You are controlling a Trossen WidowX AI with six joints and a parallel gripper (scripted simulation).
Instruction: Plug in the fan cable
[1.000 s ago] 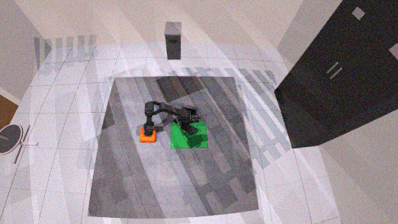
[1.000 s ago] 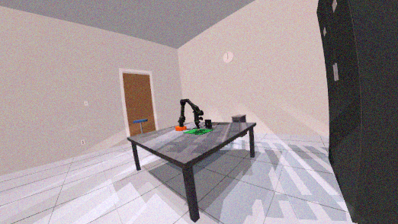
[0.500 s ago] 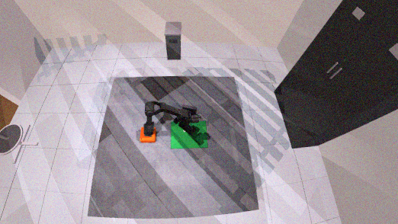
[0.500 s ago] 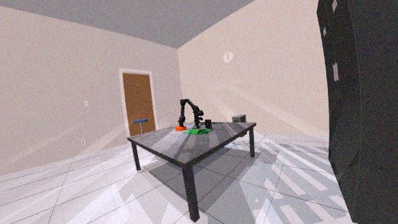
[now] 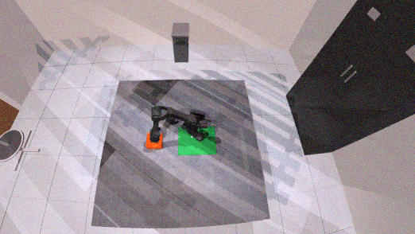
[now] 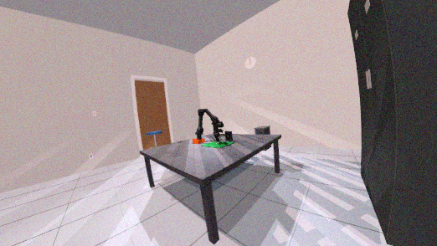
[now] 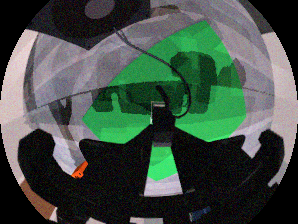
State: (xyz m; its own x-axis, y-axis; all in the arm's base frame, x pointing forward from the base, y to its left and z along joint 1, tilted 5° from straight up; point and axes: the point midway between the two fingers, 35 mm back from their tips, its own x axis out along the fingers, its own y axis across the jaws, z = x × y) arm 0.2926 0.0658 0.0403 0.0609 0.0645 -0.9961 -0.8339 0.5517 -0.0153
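My gripper tip is now 1 cm short of the white fan header and 2 cm above it. Round my gripper tip: green board: 4 cm ahead, 3 cm to the right, 5 cm below; fan plug: 1 cm to the left, 1 cm above; black square fan: 2 cm ahead, 16 cm to the left, 3 cm above.
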